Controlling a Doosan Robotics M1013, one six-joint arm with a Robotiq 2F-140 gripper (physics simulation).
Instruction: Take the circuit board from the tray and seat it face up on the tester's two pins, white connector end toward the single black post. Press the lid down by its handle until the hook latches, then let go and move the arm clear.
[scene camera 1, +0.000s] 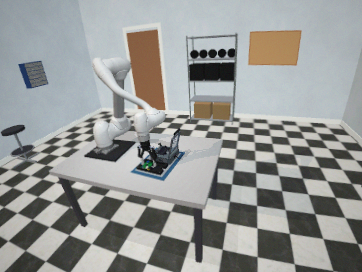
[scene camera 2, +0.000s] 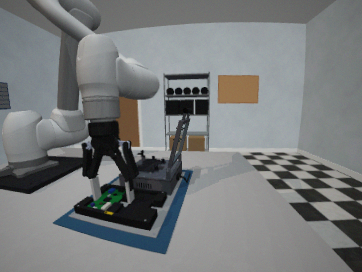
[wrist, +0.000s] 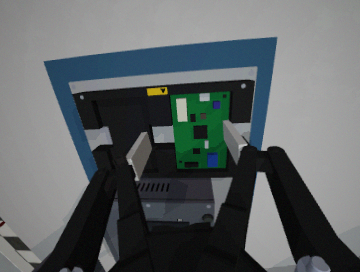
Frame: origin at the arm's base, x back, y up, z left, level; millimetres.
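Where they show: gripper, fingertip midpoint: (scene camera 1: 149, 165) (scene camera 2: 114, 199) (wrist: 185, 135); arm's base at its link origin: (scene camera 1: 106, 148) (scene camera 2: 31, 168).
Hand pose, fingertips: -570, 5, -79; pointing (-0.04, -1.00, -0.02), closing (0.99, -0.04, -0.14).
Note:
Each offset is from my fingertips to the top centre of the thing, as dx, dy, dz. "spot": to the spot under its first point. Level surfaces: height alone.
The green circuit board @[+20, +6, -1] (scene camera 2: 111, 198) (wrist: 201, 132) lies face up in one side of the black tray @[spot: -94, -4, -39] (scene camera 2: 135, 216) (wrist: 122, 120); its white connector is at the end near the tray's yellow label. My gripper (scene camera 2: 113, 194) (wrist: 185, 135) is open, its light finger pads low over the tray. In the wrist view one pad is beside the board's right edge and the other is apart from its left edge, over the tray. The grey tester @[spot: -85, +39, +139] (scene camera 1: 166, 154) (scene camera 2: 150, 175) (wrist: 175, 202) stands beside the tray. Its lid @[-157, +205, +177] (scene camera 1: 175, 142) (scene camera 2: 179, 142) is raised. The two pins and single post are too small to tell apart.
The tray and tester stand on a blue-bordered mat @[dy -19] (scene camera 2: 167, 240) (wrist: 162, 54) on the grey table @[dy -21] (scene camera 1: 85, 175). The upright lid rises at the tester's far side from the gripper. The arm's black base plate (scene camera 1: 122, 153) lies on the table. A shelf rack (scene camera 1: 188, 80) stands by the wall.

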